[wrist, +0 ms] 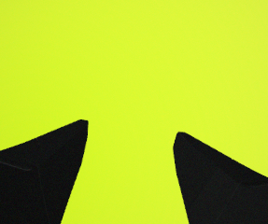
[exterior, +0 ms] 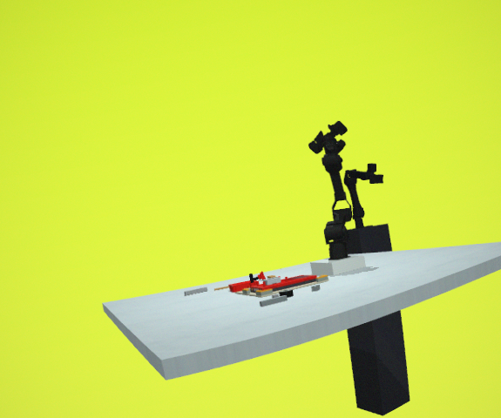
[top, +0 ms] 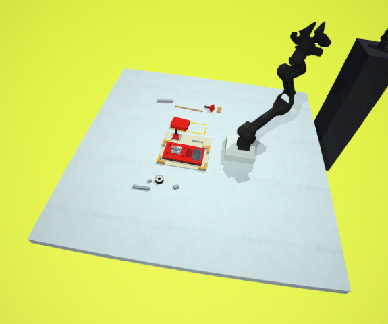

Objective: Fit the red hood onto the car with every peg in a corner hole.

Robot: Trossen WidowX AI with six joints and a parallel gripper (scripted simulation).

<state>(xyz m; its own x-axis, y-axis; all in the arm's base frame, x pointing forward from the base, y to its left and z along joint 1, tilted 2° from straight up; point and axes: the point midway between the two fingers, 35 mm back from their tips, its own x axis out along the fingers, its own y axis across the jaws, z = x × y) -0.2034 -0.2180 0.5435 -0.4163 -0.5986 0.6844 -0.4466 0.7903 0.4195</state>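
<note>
Now: gripper tip 600 mm above the red hood, 570 mm short of it and 60 mm to the right of it. Also, from my gripper tip: thin rod 620 mm below, 540 mm ahead, 90 mm to the right; black wheel 630 mm ahead, 610 mm below, 450 mm to the left; grey engine block 590 mm below, 570 mm ahead, 280 mm to the left.
</note>
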